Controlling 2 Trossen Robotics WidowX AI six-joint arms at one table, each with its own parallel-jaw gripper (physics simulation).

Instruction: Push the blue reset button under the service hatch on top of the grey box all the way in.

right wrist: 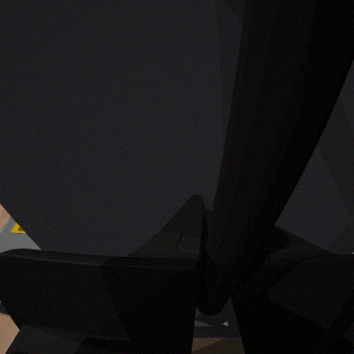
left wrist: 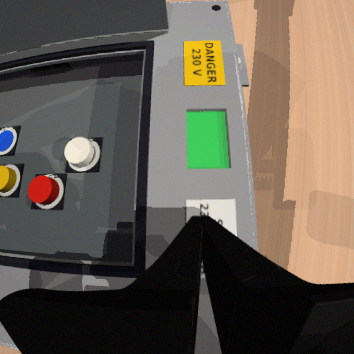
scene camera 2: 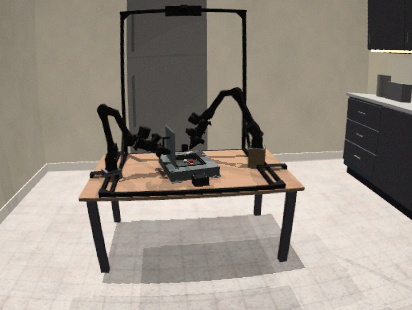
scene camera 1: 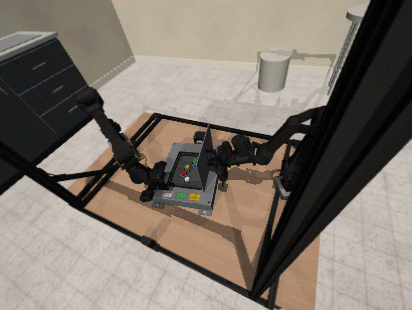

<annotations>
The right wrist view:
my right gripper: 206, 203
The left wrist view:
my left gripper: 199, 223
service hatch: 30, 30
red button: 42, 189
white button: 79, 151
</annotations>
